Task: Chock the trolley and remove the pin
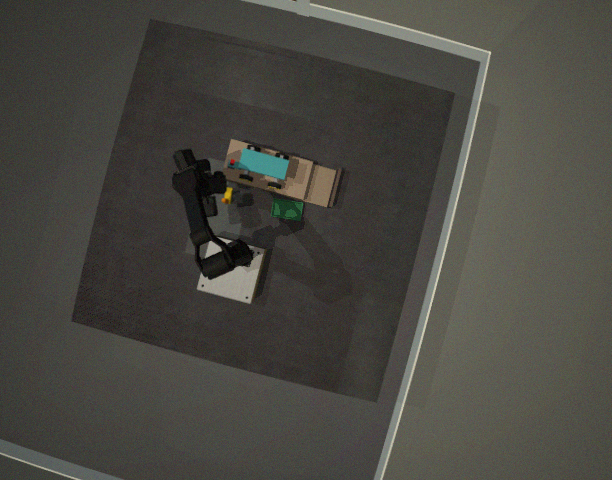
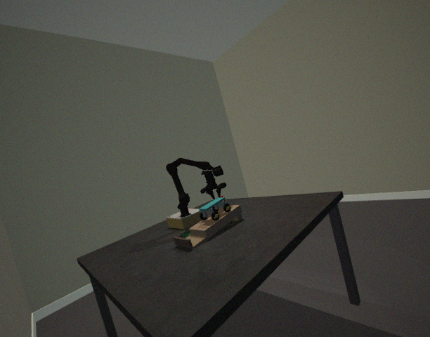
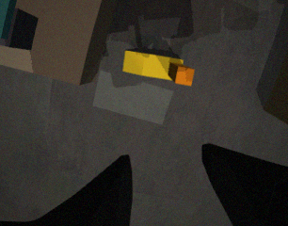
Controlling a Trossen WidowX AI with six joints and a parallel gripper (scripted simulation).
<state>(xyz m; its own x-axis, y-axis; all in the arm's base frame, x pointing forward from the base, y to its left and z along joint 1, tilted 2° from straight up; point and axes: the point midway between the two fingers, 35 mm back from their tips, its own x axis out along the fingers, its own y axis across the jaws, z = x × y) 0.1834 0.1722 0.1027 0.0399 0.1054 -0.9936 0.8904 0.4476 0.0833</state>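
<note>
My gripper tip is 110 mm above the yellow chock, 30 mm to the left of it and 10 mm short of it. From my gripper tip the other things lie so: red-headed stop pin (120 mm ahead, 40 mm to the right); then teal trolley (150 mm to the right, 150 mm ahead, 20 mm below); then raised end wall (420 mm to the right, 160 mm ahead, 100 mm below).
</note>
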